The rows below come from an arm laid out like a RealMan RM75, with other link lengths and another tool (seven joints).
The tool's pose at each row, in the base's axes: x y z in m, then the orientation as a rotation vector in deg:
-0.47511, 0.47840, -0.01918, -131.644, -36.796, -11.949
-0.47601, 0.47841, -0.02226, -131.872, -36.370, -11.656
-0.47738, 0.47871, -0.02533, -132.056, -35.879, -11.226
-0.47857, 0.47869, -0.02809, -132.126, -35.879, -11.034
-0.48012, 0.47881, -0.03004, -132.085, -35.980, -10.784
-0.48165, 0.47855, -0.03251, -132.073, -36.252, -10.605
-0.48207, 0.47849, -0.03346, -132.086, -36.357, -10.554
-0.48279, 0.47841, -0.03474, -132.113, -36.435, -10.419
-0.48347, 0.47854, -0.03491, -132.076, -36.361, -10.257
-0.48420, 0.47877, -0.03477, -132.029, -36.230, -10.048
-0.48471, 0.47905, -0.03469, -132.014, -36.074, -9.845
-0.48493, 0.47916, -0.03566, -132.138, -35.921, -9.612
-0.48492, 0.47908, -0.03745, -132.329, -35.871, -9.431
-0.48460, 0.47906, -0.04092, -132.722, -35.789, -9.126
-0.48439, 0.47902, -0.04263, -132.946, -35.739, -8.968
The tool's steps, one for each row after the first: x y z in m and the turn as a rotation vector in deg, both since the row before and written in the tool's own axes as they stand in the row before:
-0.00178, 0.00142, 0.00226, -0.090, -0.112, 0.418
-0.00206, 0.00101, 0.00248, -0.008, -0.174, 0.498
-0.00191, 0.00113, 0.00203, -0.019, -0.148, 0.065
-0.00191, 0.00037, 0.00156, 0.087, -0.194, -0.006
-0.00219, 0.00093, 0.00168, 0.021, -0.210, -0.144
-0.00068, 0.00041, 0.00067, -0.013, -0.073, -0.058
-0.00105, 0.00048, 0.00091, -0.002, -0.124, -0.013
-0.00059, -0.00031, 0.00025, 0.084, -0.077, 0.094
-0.00050, -0.00059, 0.00010, 0.112, -0.088, 0.146
-0.00031, -0.00047, 0.00016, 0.083, -0.083, 0.167
-0.00044, 0.00043, 0.00079, -0.042, -0.137, 0.193
-0.00055, 0.00117, 0.00124, -0.132, -0.151, 0.114
-0.00074, 0.00232, 0.00249, -0.290, -0.272, 0.201
-0.00032, 0.00118, 0.00121, -0.169, -0.143, 0.112

